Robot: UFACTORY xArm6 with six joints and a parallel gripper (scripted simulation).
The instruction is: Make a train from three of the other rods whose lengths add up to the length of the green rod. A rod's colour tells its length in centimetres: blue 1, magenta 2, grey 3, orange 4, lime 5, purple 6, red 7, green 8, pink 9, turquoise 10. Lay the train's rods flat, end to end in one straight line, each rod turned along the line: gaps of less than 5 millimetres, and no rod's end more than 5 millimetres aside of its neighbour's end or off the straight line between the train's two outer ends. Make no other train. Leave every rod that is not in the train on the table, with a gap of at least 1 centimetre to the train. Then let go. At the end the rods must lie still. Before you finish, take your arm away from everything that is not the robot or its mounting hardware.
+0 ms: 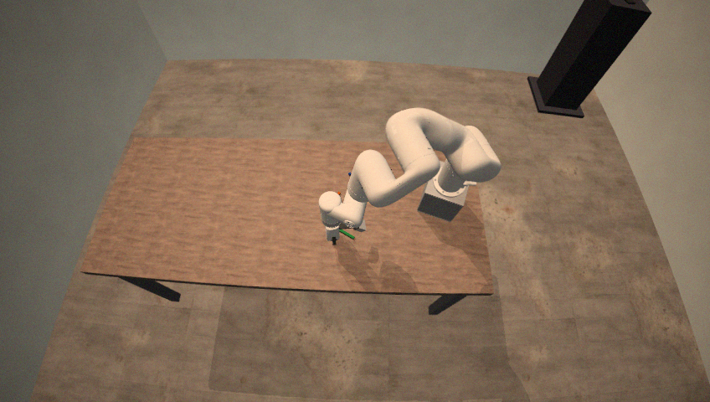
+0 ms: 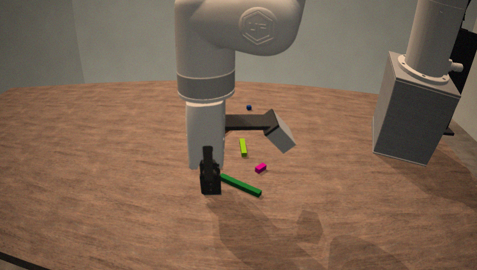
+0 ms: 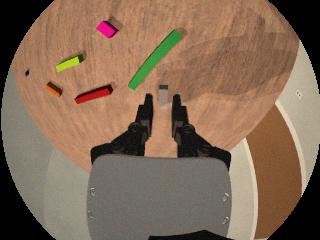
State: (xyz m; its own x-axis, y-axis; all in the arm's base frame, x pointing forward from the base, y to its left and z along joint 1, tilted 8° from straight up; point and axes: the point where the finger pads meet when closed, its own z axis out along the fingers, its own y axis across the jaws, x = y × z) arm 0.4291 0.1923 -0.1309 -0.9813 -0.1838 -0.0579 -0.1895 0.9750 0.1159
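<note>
My gripper is now 3 cm above the grey rod. Also, from my hand: magenta rod (8 cm behind, 7 cm to the right, 3 cm below); red rod (1 cm ahead, 10 cm to the right, 3 cm below); green rod (5 cm behind, 2 cm to the right, 3 cm below).
</note>
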